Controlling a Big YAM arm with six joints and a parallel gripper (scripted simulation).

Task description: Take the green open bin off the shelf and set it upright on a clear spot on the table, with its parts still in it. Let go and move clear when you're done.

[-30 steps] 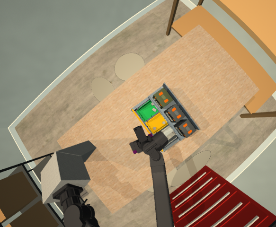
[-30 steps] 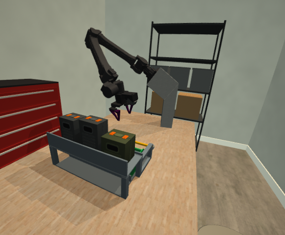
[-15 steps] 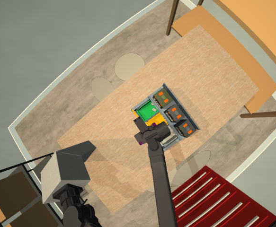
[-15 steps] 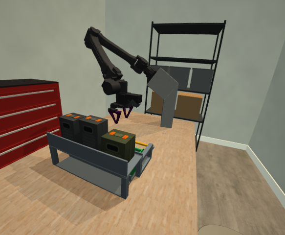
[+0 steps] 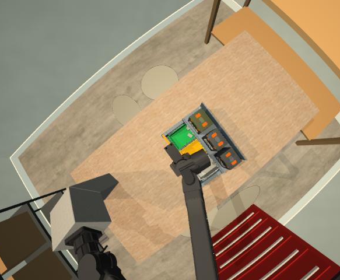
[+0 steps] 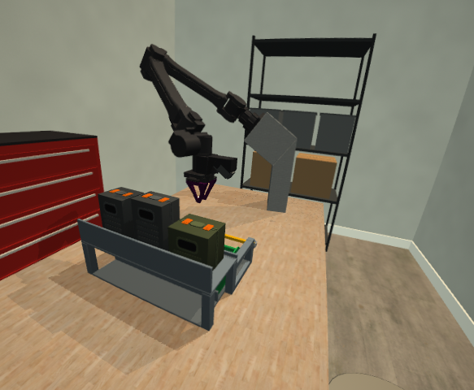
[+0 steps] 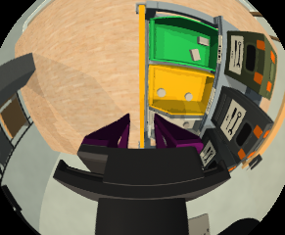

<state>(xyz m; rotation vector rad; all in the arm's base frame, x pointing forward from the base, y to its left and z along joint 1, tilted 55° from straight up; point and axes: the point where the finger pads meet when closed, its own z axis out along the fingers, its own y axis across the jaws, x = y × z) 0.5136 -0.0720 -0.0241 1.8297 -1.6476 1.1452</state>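
Right now my hand is 11 cm above the thin yellow bar. The rest, counted from my hand: green open bin: 13 cm below, 11 cm to the left, 11 cm ahead; then yellow bin: 13 cm below, 10 cm ahead; then pale grey bin: 13 cm below, 12 cm to the right, 10 cm ahead.
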